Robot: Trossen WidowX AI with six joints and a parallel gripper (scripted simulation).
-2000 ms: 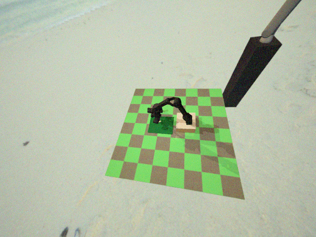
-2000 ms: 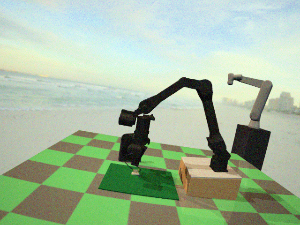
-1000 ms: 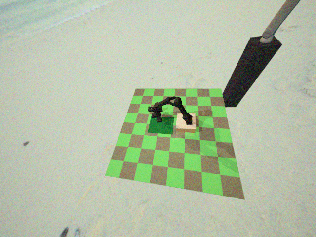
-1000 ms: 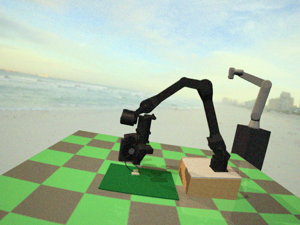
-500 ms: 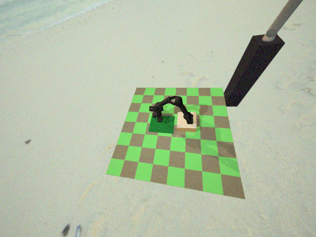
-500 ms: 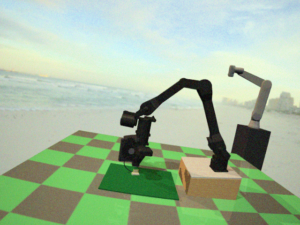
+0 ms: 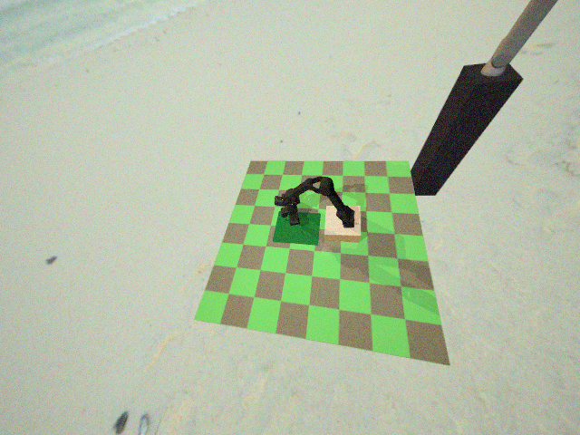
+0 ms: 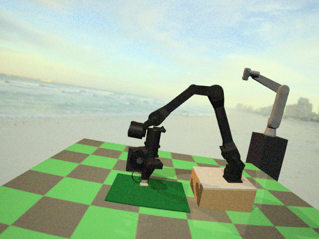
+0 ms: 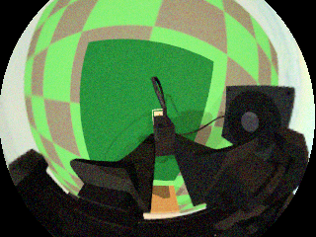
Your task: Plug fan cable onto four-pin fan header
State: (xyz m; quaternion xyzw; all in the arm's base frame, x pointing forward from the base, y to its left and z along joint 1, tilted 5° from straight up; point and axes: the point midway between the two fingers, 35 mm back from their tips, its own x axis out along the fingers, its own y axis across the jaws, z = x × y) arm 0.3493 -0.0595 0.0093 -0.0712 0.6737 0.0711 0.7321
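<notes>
Now: the dark fan plug 1 cm ahead of my gripper tip and 1 cm above it. The rest, counted from my gripper tip: black fan (15 cm to the right, 4 cm ahead, 2 cm above); dark green board (6 cm below, 4 cm to the left, 1 cm behind); four-pin fan header (4 cm below, 1 cm ahead).
</notes>
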